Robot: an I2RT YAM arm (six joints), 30 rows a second.
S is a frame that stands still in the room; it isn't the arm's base.
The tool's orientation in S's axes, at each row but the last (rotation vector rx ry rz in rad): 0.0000, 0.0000, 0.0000; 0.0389, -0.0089, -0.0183; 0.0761, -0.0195, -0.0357; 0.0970, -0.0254, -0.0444; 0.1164, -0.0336, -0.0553; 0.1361, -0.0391, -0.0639; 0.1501, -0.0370, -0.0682; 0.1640, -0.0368, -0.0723; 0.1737, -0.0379, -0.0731; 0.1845, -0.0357, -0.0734; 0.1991, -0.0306, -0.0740; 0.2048, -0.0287, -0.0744
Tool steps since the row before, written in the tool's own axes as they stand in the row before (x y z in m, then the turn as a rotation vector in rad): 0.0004, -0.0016, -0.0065, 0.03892, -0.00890, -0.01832; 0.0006, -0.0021, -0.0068, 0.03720, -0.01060, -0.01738; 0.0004, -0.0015, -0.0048, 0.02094, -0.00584, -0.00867; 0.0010, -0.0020, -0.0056, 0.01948, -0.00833, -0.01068; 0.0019, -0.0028, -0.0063, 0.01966, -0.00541, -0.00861; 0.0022, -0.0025, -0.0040, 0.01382, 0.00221, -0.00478; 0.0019, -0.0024, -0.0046, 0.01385, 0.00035, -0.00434; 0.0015, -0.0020, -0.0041, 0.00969, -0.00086, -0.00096; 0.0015, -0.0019, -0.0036, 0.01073, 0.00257, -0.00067; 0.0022, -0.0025, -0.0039, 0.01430, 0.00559, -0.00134; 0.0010, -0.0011, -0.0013, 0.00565, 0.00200, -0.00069; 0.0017, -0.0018, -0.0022, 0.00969, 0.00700, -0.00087
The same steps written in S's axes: 0.0004, -0.0016, -0.0065, 0.03892, -0.00890, -0.01832; 0.0006, -0.0018, -0.0069, 0.03716, -0.01060, -0.01746; 0.0004, -0.0011, -0.0049, 0.02090, -0.00593, -0.00871; 0.0011, -0.0015, -0.0057, 0.01939, -0.00814, -0.01099; 0.0020, -0.0022, -0.0065, 0.01965, -0.00550, -0.00858; 0.0022, -0.0021, -0.0042, 0.01412, 0.00191, -0.00395; 0.0019, -0.0018, -0.0048, 0.01401, 0.00001, -0.00380; 0.0015, -0.0014, -0.0043, 0.00964, -0.00142, -0.00079; 0.0015, -0.0014, -0.0038, 0.01090, 0.00182, 0.00012; 0.0022, -0.0019, -0.0042, 0.01470, 0.00463, 0.00013; 0.0010, -0.0009, -0.0015, 0.00580, 0.00166, -0.00015; 0.0016, -0.0014, -0.0025, 0.01019, 0.00627, 0.00078
